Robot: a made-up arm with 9 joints.
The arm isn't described. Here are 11 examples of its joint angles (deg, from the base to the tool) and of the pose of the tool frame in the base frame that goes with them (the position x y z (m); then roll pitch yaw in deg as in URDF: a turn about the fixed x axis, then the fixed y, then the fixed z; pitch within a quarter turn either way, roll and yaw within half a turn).
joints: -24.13 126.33 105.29 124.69 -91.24 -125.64 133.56 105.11 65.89
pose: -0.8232 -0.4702 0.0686 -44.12 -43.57 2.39
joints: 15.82 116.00 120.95 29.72 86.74 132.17 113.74 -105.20 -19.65
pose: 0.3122 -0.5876 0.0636 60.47 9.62 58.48
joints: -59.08 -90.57 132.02 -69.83 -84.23 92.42 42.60 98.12 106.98
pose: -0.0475 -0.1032 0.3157 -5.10 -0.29 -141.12
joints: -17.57 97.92 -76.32 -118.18 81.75 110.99 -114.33 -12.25 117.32
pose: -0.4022 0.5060 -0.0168 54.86 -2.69 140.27
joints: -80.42 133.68 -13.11 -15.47 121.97 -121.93 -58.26 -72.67 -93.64
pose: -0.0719 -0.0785 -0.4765 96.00 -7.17 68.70
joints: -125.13 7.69 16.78 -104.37 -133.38 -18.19 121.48 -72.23 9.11
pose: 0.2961 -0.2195 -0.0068 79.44 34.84 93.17
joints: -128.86 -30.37 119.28 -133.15 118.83 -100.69 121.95 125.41 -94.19
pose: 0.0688 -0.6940 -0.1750 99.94 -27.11 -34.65
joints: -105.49 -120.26 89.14 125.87 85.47 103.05 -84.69 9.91 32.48
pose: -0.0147 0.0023 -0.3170 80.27 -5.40 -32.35
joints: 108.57 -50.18 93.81 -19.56 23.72 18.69 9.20 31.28 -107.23
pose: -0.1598 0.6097 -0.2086 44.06 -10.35 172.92
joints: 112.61 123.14 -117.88 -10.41 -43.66 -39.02 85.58 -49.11 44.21
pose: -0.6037 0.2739 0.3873 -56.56 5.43 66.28
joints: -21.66 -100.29 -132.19 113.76 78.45 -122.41 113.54 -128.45 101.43
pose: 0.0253 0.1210 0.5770 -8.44 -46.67 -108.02
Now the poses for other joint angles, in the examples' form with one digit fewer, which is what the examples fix.
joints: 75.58 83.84 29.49 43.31 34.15 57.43 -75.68 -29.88 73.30
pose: -0.608 -0.163 0.036 34.9 -43.9 -74.8
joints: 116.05 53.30 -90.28 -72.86 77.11 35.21 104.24 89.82 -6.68
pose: -0.391 0.172 0.057 -17.2 14.7 -146.8
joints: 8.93 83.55 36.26 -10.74 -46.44 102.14 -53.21 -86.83 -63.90
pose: 0.027 0.334 0.451 3.0 -0.5 155.2
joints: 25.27 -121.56 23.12 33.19 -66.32 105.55 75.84 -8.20 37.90
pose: -0.448 -0.668 -0.087 122.2 -70.9 -100.0
